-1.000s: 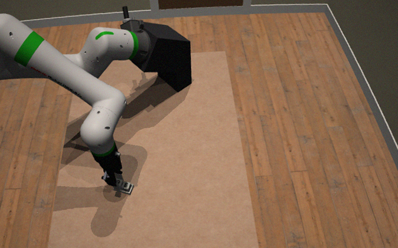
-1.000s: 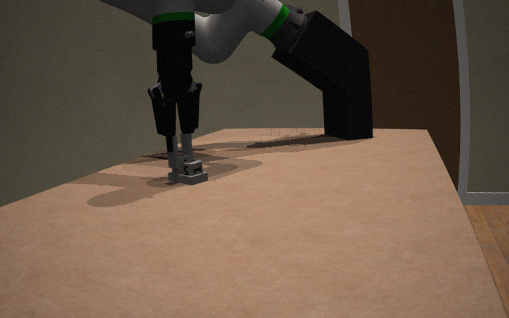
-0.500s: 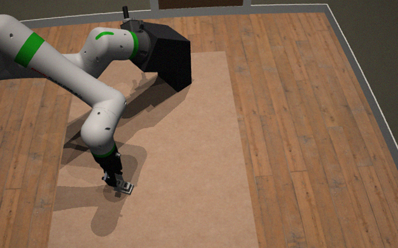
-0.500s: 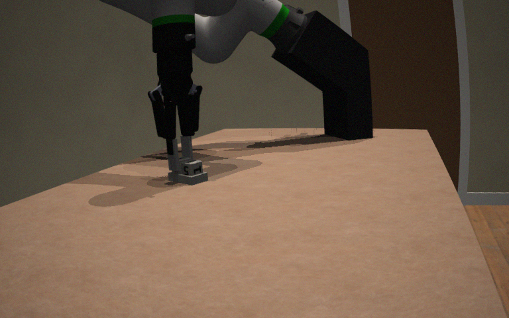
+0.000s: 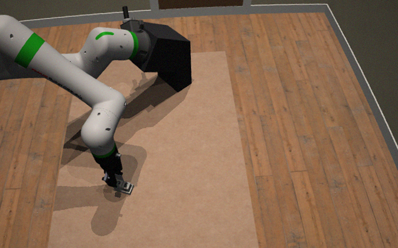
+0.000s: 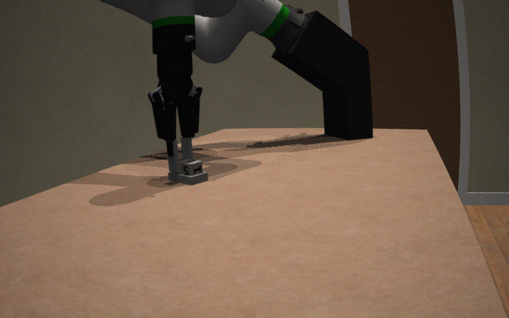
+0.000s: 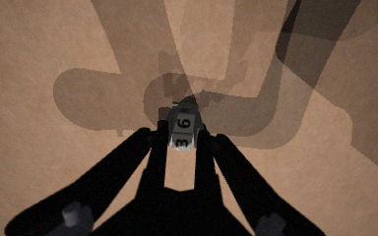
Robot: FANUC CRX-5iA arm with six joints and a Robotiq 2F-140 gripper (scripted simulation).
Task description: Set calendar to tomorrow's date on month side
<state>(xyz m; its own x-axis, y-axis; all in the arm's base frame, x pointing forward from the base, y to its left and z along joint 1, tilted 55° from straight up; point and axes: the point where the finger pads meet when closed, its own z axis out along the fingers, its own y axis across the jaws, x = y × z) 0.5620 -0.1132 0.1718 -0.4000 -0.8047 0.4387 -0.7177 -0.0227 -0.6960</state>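
My hand is 30 mm above the grey number cube. Also, from my hand: grey calendar tray (40 mm below, 20 mm to the left, 10 mm ahead).
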